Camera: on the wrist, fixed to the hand. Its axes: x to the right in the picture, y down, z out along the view.
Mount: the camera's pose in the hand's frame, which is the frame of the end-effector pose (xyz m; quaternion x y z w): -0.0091 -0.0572 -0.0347 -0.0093 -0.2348 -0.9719 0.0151
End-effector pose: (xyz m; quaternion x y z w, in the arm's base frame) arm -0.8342 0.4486 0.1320 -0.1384 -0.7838 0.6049 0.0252
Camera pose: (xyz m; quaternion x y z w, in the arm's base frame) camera -0.8289 0.4659 0.1971 0.9014 -0.1579 0.0098 0.4029
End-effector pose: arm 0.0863 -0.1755 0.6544 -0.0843 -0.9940 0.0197 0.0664
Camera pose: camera 0.0904 -0.2324 0.6905 -0.9688 0.1127 0.0537 0.2140
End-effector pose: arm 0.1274 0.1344 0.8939 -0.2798 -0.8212 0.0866 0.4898
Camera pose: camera 0.1389 0.0775 0.9284 -0.8096 0.4001 0.4166 0.1039
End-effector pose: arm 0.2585 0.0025 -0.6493 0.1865 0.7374 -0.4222 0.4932
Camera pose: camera 0.2032 -0.0011 -0.6107 0.8176 -0.0805 0.5226 0.2280
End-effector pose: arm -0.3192 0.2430 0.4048 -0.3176 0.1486 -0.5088 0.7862
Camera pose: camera -0.3829 0.2230 0.4150 0.2760 0.4863 0.6958 0.4507
